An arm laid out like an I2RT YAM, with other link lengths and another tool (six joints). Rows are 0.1 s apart.
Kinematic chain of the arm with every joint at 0, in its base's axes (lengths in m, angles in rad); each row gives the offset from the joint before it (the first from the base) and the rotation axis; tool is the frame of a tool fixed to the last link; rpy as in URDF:
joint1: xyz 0 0 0.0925 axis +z
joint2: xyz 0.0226 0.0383 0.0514 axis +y
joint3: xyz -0.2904 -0.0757 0 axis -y
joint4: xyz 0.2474 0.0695 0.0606 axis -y
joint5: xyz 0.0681 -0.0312 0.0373 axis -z
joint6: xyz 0.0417 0 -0.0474 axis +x
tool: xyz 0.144 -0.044 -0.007 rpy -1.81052 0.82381 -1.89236
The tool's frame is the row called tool.
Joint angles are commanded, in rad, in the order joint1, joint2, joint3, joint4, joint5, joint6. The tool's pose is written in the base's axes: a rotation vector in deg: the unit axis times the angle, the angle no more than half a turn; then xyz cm. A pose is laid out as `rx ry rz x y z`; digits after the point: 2 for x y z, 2 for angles.
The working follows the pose.
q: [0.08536, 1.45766, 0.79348, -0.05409, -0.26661, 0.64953]
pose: -20.89 141.40 16.59 38.33 5.30 12.78
Where each joint sits with the arm in this pose, in the base's axes (m; each line is computed from the numbers above, not from the rounded line before):
joint1: 0.0000 0.0000 0.0925
joint2: 0.0193 0.0401 0.1439
joint3: -0.0070 -0.0381 0.4324
joint4: 0.2184 0.0509 0.3277
joint5: 0.2966 0.0263 0.3109
joint6: 0.2948 0.0372 0.2488
the tool: 0.3833 0.0530 0.1278

